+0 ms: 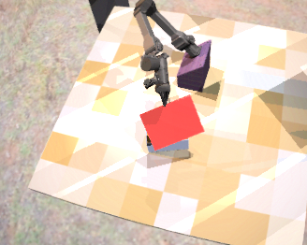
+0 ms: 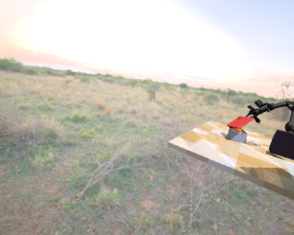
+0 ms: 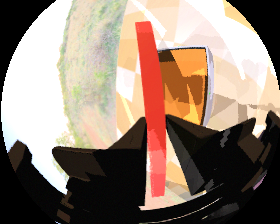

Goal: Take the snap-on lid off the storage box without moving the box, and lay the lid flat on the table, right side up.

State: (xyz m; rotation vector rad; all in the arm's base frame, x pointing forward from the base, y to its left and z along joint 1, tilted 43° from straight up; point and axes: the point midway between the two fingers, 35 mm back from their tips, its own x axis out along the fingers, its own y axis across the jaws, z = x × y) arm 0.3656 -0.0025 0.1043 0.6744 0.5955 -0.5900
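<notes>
My gripper tip is now 5 cm short of the lid, 5 cm above it and 4 cm to the right of it. From my gripper tip the other things lie so: grey storage box: 19 cm below, 4 cm ahead, 1 cm to the left.
</notes>
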